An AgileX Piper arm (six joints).
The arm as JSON. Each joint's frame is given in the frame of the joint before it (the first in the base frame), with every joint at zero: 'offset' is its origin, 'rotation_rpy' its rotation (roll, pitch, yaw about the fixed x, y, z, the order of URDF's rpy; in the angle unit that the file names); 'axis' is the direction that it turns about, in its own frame. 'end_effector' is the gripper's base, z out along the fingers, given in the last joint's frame.
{
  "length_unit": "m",
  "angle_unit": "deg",
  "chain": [
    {
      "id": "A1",
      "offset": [
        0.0,
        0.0,
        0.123
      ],
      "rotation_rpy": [
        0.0,
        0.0,
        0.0
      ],
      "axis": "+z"
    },
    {
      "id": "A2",
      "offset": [
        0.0,
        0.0,
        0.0
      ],
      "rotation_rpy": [
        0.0,
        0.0,
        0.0
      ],
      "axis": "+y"
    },
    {
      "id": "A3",
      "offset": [
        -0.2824,
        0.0,
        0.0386
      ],
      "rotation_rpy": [
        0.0,
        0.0,
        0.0
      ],
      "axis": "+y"
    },
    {
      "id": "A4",
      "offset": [
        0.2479,
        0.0,
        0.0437
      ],
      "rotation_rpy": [
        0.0,
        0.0,
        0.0
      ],
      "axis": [
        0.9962,
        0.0,
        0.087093
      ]
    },
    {
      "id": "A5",
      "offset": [
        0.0,
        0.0,
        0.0
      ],
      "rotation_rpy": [
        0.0,
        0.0,
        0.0
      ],
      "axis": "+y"
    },
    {
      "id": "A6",
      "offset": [
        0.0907,
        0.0,
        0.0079
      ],
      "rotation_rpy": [
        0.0,
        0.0,
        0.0
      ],
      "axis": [
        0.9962,
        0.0,
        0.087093
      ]
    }
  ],
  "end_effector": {
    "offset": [
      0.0,
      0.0,
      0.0
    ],
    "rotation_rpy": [
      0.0,
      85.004,
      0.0
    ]
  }
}
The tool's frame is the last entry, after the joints.
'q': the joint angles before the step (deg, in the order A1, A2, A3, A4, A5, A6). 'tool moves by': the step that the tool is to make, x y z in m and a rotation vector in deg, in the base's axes. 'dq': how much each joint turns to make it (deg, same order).
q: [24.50, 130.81, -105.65, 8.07, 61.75, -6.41]
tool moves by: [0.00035, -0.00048, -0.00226, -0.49, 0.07, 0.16]
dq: [0.00, 0.27, 0.00, -0.44, 0.00, 0.00]
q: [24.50, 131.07, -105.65, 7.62, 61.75, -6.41]
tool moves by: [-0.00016, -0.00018, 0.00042, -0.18, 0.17, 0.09]
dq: [0.00, 0.00, -0.12, -0.12, 0.35, 0.00]
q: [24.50, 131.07, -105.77, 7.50, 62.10, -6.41]
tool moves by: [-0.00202, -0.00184, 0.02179, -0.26, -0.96, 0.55]
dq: [0.00, -2.12, -1.14, -0.77, 2.51, 0.00]
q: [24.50, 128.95, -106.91, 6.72, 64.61, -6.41]
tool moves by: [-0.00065, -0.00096, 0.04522, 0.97, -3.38, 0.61]
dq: [0.00, -3.16, -4.47, -0.64, 4.18, -0.01]
